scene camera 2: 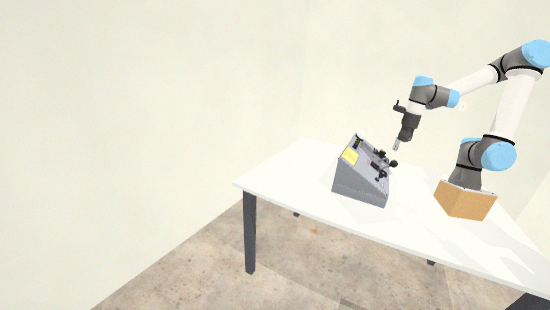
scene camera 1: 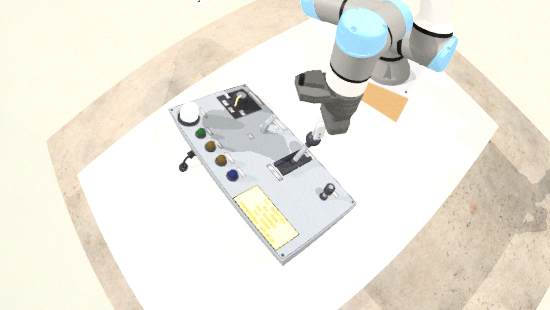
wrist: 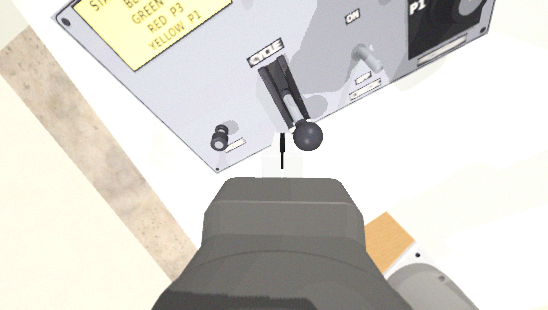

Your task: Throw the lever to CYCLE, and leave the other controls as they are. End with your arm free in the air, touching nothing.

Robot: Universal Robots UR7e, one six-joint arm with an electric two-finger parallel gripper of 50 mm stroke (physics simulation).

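Places are measured from the arm's base along level axes (x ahead, y left, z up), in centimetres.
Pixels of known places: gripper, fingertip midpoint: point(scene camera 2: 394, 150) point(scene camera 1: 317, 136) point(wrist: 282, 144); arm's base, origin of the base link: point(scene camera 2: 463, 185) point(scene camera 1: 388, 69) point(wrist: 413, 301).
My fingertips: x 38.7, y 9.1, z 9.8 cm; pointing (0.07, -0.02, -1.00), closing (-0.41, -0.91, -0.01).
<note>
Ahead of a thing's pixels: the offset from my fingertips to its middle. "pt": to the spot under its first point.
The lever, a grey rod with a black ball knob {dx +1.0, dy -2.7, dz -9.5 cm} point(scene camera 1: 313, 138) point(scene camera 2: 393, 163) point(wrist: 307, 135), stands in a dark slot of the sloping grey panel {dx +11.3, dy -8.0, dz -13.5 cm} point(scene camera 1: 305, 220) point(scene camera 2: 357, 187) point(wrist: 185, 100). It leans toward the panel's low edge, away from the CYCLE label {pt dx +10.6, dy -2.0, dz -10.2 cm} point(wrist: 265, 53) at the slot's other end. My gripper point(scene camera 1: 318, 136) point(scene camera 2: 395, 148) point(wrist: 282, 144) is shut and empty, its white fingertips together. In the scene camera 2 view the tips are a little above the ball, with a gap between them. In the wrist view they are just left of the ball.
A toggle switch {dx +3.9, dy -14.5, dz -10.8 cm} point(scene camera 1: 268, 123) point(wrist: 370, 59) and a small black control {dx +3.4, dy +9.5, dz -11.4 cm} point(scene camera 1: 327, 190) point(wrist: 219, 138) flank the lever. A rotary selector {dx +5.6, dy -26.4, dz -11.2 cm} point(scene camera 1: 240, 96), a white dome {pt dx +20.8, dy -24.6, dz -2.0 cm} point(scene camera 1: 189, 113), coloured buttons and a yellow card {dx +19.0, dy +7.0, dz -6.0 cm} point(scene camera 1: 266, 217) are on the panel. A wooden block point(scene camera 1: 385, 102) point(scene camera 2: 465, 202) is under the arm's base.
</note>
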